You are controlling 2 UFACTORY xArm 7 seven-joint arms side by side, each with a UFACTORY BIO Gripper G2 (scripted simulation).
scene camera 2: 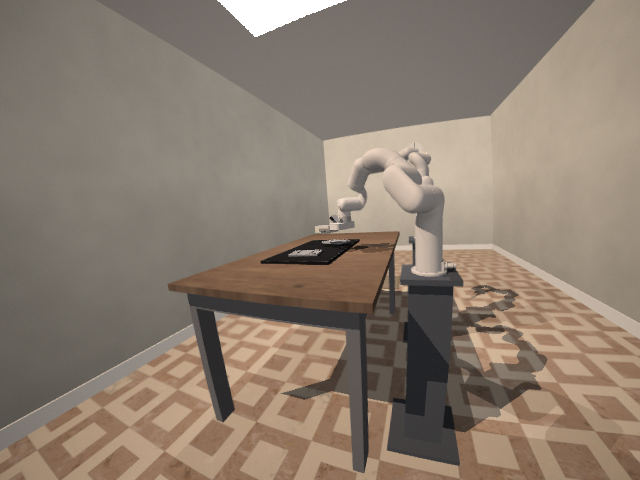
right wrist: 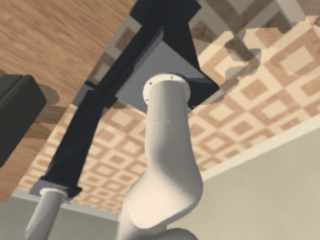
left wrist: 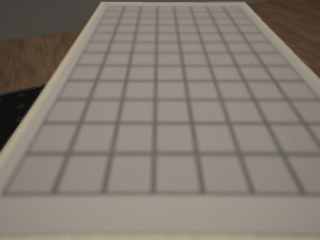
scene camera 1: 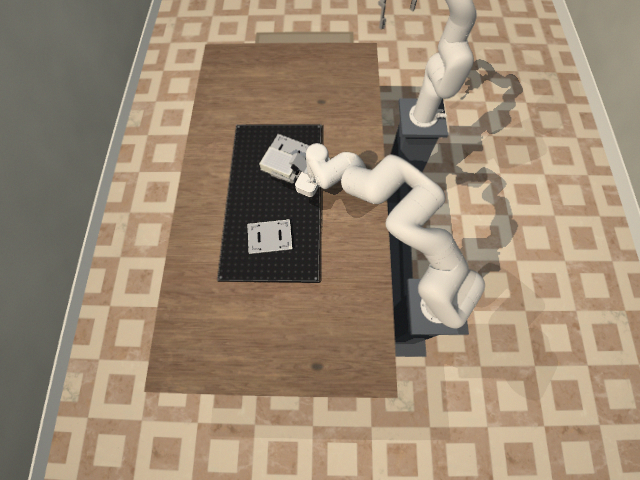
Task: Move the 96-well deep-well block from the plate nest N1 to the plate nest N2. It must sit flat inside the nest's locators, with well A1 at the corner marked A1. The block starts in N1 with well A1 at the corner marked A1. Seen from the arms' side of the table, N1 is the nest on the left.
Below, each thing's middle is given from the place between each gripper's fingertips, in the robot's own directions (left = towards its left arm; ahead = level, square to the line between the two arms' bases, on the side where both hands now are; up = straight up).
Right now the white deep-well block [left wrist: 149, 119] is 1 cm ahead of my left hand. From my left hand the other things lie so: nest N1 [scene camera 1: 269, 233]: 4 cm ahead, 25 cm to the left, 10 cm below.
I see my right gripper 43 cm short of the white deep-well block, 54 cm to the right of it and 22 cm above it. The rest, counted from my right hand: nest N1: 46 cm ahead, 79 cm to the left, 33 cm below.
